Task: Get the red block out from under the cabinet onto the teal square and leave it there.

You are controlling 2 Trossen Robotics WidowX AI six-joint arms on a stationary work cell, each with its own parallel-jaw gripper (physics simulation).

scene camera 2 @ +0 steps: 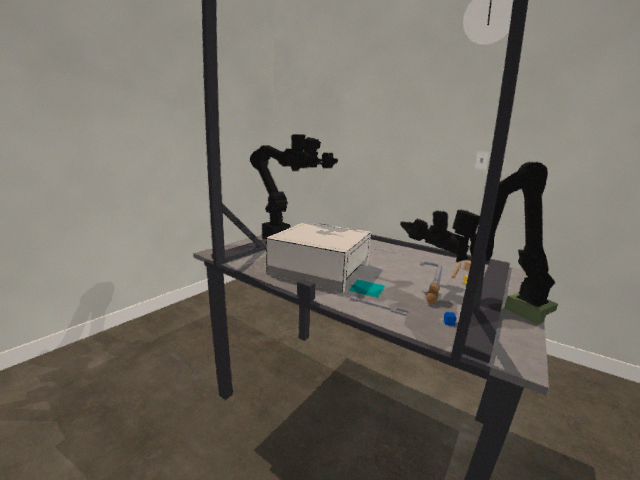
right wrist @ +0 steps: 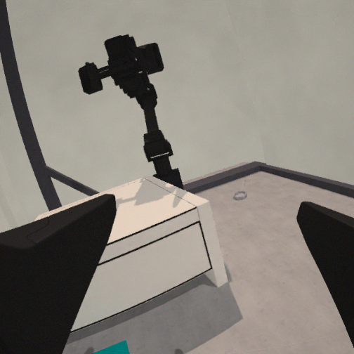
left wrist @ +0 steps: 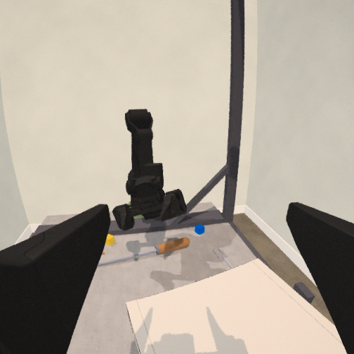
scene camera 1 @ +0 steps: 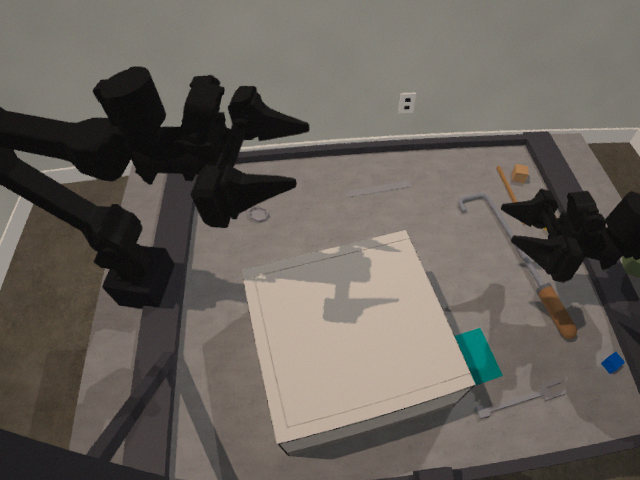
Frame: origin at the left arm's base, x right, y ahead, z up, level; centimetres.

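Seen in the pictures: left gripper, fingertip midpoint: (scene camera 2: 329,160) (scene camera 1: 303,153); right gripper, fingertip midpoint: (scene camera 2: 407,225) (scene camera 1: 506,221); left arm's base, link origin: (scene camera 2: 276,223) (scene camera 1: 133,267); right arm's base, link origin: (scene camera 2: 532,299).
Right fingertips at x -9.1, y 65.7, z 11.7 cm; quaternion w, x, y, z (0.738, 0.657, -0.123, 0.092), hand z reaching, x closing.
Offsets run from my right fingertips to a thing's top centre. "spot": to the spot under its first point.
The white cabinet {dx +17.7, dy -23.8, dz -5.9 cm} (scene camera 1: 351,341) (scene camera 2: 305,260) (left wrist: 235,310) (right wrist: 150,270) stands on the table. The teal square {spot: dx +15.7, dy +0.1, dz -19.4 cm} (scene camera 1: 480,356) (scene camera 2: 367,288) (right wrist: 115,348) lies flat beside it, at its lower right in scene camera 1. The red block does not show in any view; the space under the cabinet is hidden or in shadow. A hooked grey rod with an orange-brown handle (scene camera 1: 557,312) (scene camera 2: 434,291) (left wrist: 174,245) lies on the table. My left gripper (scene camera 1: 302,153) (left wrist: 200,212) is open and empty, high above the cabinet. My right gripper (scene camera 1: 507,222) (right wrist: 210,207) is open and empty, raised above the table and facing the cabinet.
A blue block {dx +15.8, dy +25.6, dz -17.0 cm} (scene camera 1: 612,362) (scene camera 2: 449,318) (left wrist: 199,229) lies near the right edge. An orange block {dx -30.2, dy +13.2, dz -16.5 cm} (scene camera 1: 520,173) and a yellow block (left wrist: 110,239) lie beyond the hooked rod. A thin grey forked tool {dx +23.3, dy +7.2, dz -18.7 cm} (scene camera 1: 516,402) lies near the teal square. Dark frame posts (scene camera 2: 210,129) rise from the table.
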